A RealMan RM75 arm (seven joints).
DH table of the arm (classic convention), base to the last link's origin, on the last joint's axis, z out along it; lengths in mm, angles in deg. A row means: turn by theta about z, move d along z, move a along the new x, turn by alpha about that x. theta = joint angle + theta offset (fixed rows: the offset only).
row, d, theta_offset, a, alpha
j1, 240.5, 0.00, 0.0, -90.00
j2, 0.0, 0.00, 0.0, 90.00
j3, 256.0, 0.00, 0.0, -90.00
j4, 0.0, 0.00, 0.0, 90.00
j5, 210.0, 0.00, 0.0, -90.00
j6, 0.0, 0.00, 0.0, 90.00
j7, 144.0, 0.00, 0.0, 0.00
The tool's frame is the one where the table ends.
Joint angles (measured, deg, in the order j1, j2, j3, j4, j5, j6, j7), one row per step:
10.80 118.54 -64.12 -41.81 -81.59 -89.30 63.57
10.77 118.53 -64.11 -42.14 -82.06 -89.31 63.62
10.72 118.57 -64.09 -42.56 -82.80 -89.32 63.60
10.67 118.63 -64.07 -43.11 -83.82 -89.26 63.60
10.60 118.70 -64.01 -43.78 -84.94 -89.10 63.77
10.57 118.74 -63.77 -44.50 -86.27 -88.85 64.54
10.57 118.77 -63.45 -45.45 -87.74 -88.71 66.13
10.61 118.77 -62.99 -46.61 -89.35 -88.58 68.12
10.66 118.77 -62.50 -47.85 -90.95 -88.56 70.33
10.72 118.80 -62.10 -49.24 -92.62 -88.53 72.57
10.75 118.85 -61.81 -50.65 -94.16 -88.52 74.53
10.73 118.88 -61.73 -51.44 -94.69 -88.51 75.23
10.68 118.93 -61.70 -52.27 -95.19 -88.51 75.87
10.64 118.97 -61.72 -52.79 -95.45 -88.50 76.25
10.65 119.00 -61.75 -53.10 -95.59 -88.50 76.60
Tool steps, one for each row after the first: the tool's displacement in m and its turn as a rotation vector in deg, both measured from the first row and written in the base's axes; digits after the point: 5 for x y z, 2 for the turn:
-0.00002 -0.00014 0.00000 -0.17 -0.44 0.24
0.00000 -0.00059 -0.00052 -0.43 -1.10 0.61
0.00014 -0.00105 -0.00134 -0.79 -2.02 1.03
0.00045 -0.00127 -0.00197 -1.16 -3.03 1.32
0.00134 -0.00103 -0.00209 -1.76 -4.02 1.11
0.00183 -0.00048 -0.00152 -2.73 -4.82 0.53
0.00229 0.00070 0.00001 -3.74 -5.67 -0.25
0.00249 0.00192 0.00193 -4.80 -6.42 -1.13
0.00228 0.00326 0.00374 -5.85 -7.31 -1.94
0.00177 0.00447 0.00544 -6.72 -8.23 -2.56
0.00100 0.00527 0.00664 -6.86 -8.67 -2.61
0.00006 0.00592 0.00771 -6.98 -9.11 -2.59
-0.00067 0.00632 0.00830 -7.04 -9.36 -2.56
-0.00135 0.00669 0.00857 -7.14 -9.44 -2.58

